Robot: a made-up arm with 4 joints.
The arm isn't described. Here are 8 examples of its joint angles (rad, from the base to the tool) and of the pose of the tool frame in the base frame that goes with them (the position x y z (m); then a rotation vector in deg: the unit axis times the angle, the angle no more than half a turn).
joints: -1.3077 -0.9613 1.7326 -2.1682
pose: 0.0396 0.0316 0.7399 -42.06 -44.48 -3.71
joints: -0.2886 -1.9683 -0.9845 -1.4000
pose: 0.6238 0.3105 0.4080 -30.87 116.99 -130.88
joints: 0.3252 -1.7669 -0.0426 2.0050
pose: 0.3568 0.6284 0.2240 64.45 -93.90 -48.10
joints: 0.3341 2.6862 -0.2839 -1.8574
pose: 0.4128 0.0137 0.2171 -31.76 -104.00 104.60
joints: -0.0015 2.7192 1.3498 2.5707
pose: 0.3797 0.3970 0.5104 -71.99 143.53 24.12
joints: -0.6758 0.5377 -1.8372 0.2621
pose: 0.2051 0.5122 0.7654 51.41 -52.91 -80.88
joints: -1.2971 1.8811 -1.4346 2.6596
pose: 0.0742 0.1009 0.4649 -103.69 17.33 -83.54
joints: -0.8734 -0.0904 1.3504 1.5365
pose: 0.0726 0.0166 0.7448 111.82 41.62 61.49
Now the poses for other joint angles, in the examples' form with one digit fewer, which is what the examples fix.
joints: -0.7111 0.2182 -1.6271 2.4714
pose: 0.152 0.532 0.713 -116.1 129.6 -2.6
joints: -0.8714 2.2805 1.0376 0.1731
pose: 0.356 -0.145 0.723 -54.5 -21.7 146.9
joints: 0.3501 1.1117 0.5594 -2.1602
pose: 0.121 0.043 0.349 -96.4 -80.5 92.7
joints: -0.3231 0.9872 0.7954 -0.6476
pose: 0.053 0.038 0.493 -30.2 -27.4 90.2
